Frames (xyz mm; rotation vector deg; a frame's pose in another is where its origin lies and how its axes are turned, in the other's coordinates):
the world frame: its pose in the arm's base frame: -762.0 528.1 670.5 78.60 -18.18 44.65
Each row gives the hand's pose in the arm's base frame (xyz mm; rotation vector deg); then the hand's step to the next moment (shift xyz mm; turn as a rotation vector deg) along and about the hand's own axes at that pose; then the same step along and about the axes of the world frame.
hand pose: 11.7 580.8 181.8 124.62 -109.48 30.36
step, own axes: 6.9 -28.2 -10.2 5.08 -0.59 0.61
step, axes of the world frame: 29.0 -7.0 7.7 0.29 0.33 5.13
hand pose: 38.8 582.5 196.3 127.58 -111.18 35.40
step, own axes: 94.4 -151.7 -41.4 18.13 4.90 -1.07
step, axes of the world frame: 153.0 -21.9 98.8 -3.27 7.45 16.96
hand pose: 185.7 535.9 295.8 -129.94 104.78 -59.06
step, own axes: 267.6 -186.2 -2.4 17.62 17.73 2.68
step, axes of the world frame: 200.0 36.9 254.8 -16.62 6.83 17.58
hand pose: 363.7 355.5 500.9 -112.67 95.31 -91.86
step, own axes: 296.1 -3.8 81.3 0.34 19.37 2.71
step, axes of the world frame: 24.3 102.8 288.3 -18.97 -3.16 3.58
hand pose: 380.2 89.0 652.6 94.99 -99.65 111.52
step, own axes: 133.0 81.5 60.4 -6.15 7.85 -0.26
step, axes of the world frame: -80.0 64.3 132.1 -7.57 -5.56 -3.35
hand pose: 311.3 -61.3 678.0 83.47 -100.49 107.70
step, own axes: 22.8 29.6 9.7 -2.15 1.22 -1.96
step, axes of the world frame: -30.6 14.4 18.6 -1.11 -1.01 -2.78
